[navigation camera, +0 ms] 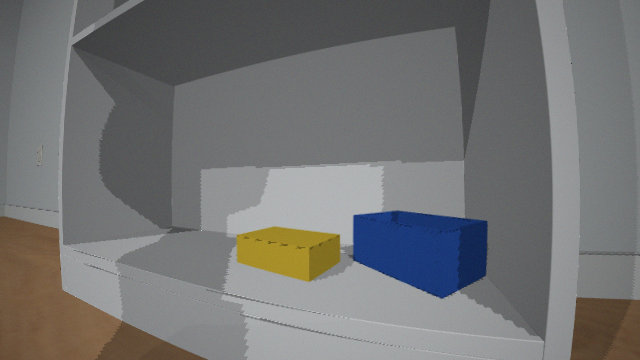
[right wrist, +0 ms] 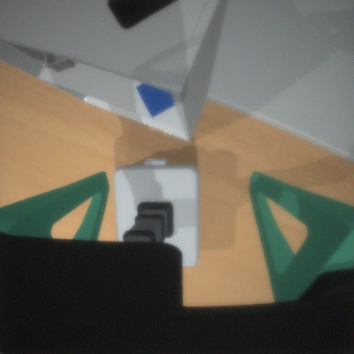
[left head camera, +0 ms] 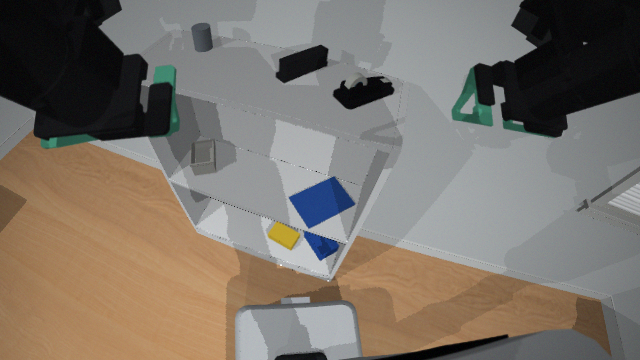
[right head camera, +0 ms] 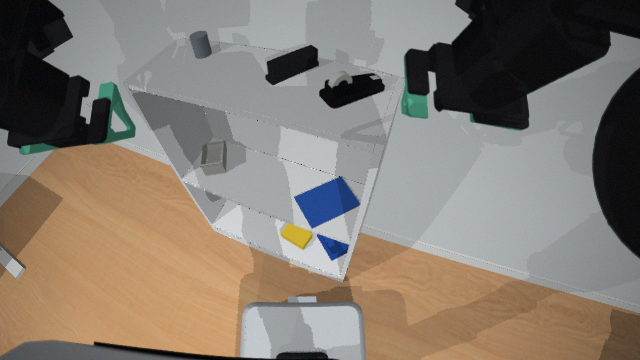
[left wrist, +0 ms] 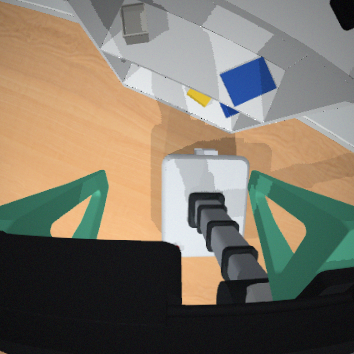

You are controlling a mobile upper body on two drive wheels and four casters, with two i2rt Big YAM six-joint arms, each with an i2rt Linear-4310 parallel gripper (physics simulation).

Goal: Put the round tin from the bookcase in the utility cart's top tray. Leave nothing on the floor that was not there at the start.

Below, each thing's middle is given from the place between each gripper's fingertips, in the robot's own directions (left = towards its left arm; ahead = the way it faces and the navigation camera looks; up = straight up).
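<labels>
From my left hand, the grey box (left head camera: 202,161) is well ahead, a good way to the left and well below. The flat blue item (right head camera: 334,198) is well ahead of my left hand, well to the right of it and well below it. Counted from my left hand too, the black tape dispenser (right head camera: 341,89) is 380 mm to the right, 330 mm ahead and 170 mm below. My left gripper itself is 180 mm above the black block (right head camera: 286,66), 420 mm short of it and 230 mm to the left of it.
From my right hand, the grey box is well to the left, well ahead and well below. The flat blue item is far ahead of my right hand, a good way to the left of it and far below it. The black block is 210 mm to the left of my right hand, 410 mm ahead of it and 190 mm below it, while the black tape dispenser is 60 mm to the left of my right hand, 310 mm ahead of it and 180 mm below it.
</labels>
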